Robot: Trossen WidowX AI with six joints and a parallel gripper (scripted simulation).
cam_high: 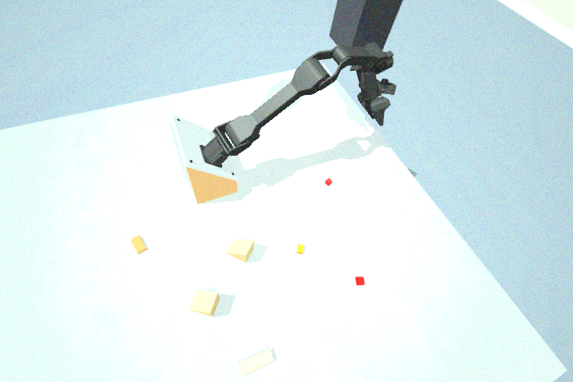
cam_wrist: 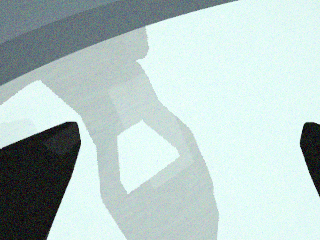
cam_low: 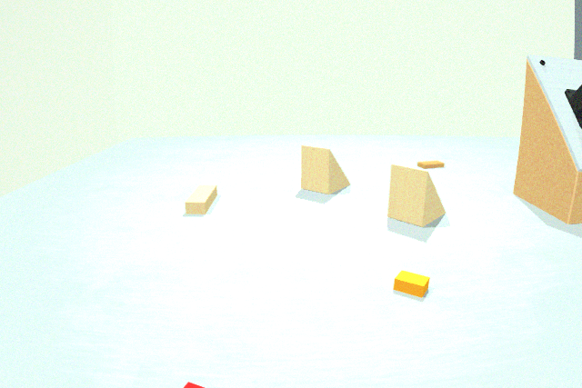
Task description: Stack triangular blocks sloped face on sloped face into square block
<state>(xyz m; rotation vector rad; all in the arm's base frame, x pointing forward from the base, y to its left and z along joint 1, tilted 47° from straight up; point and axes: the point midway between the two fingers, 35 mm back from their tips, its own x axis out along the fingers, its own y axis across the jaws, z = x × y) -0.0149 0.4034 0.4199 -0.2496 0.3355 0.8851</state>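
Right now my gripper tip is 51 cm short of the tan bar, 63 cm to the left of it and 9 cm above it. The rest, counted from my gripper tip: yellow cube: 30 cm ahead, 42 cm to the right, 9 cm below.
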